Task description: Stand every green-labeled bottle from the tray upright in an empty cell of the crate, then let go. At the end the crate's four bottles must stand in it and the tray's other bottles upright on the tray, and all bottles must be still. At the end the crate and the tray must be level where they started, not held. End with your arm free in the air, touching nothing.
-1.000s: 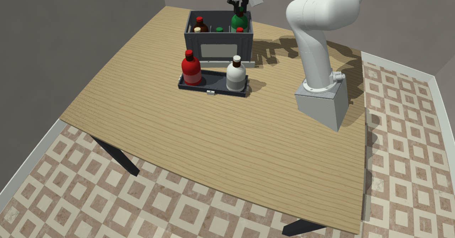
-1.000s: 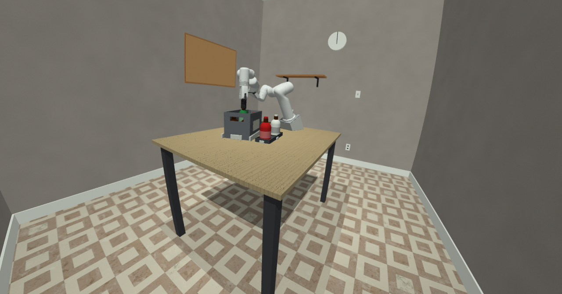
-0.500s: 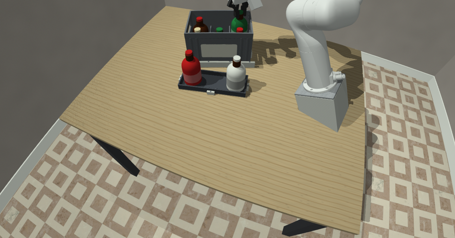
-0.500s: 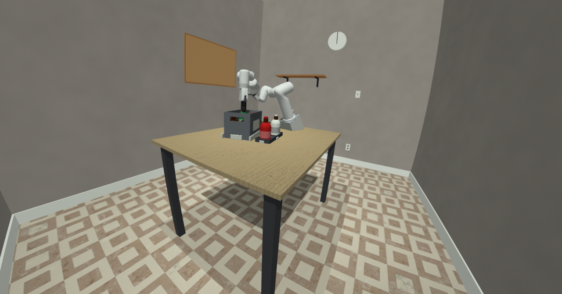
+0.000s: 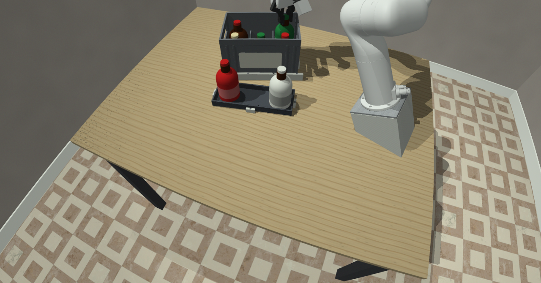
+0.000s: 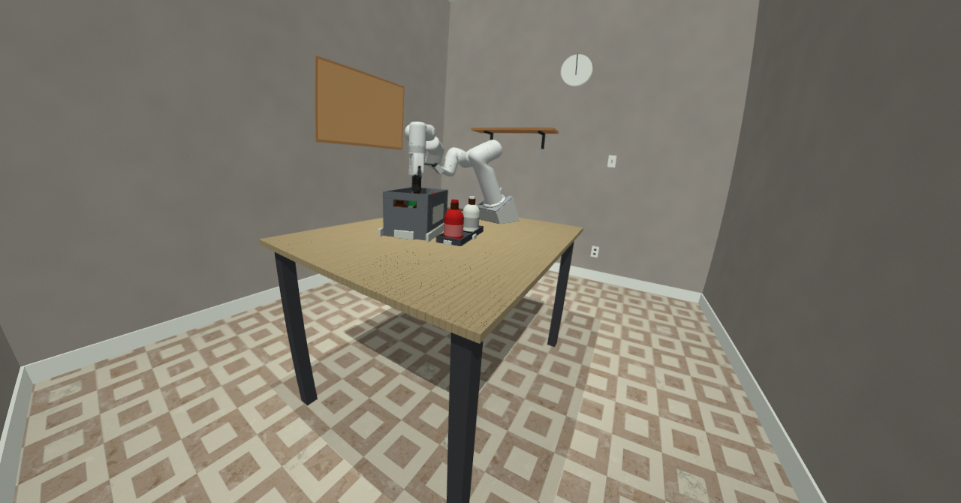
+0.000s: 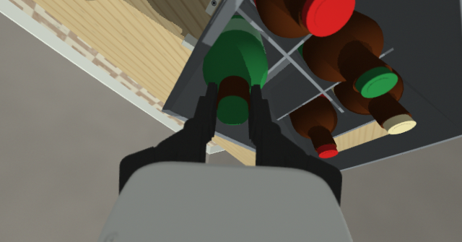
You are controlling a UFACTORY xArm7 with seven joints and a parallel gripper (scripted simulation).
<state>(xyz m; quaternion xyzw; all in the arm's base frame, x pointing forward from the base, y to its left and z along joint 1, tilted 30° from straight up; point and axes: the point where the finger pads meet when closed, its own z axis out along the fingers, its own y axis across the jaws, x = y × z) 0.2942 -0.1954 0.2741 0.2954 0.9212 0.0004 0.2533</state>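
My gripper is now 70 mm above the green-labeled bottle. The rest, counted from my hand: white bottle 60 mm behind, 260 mm to the left, 100 mm below; then dark grey crate 70 mm ahead, 70 mm to the left, 100 mm below; then red bottle 120 mm ahead, 280 mm to the left, 100 mm below.
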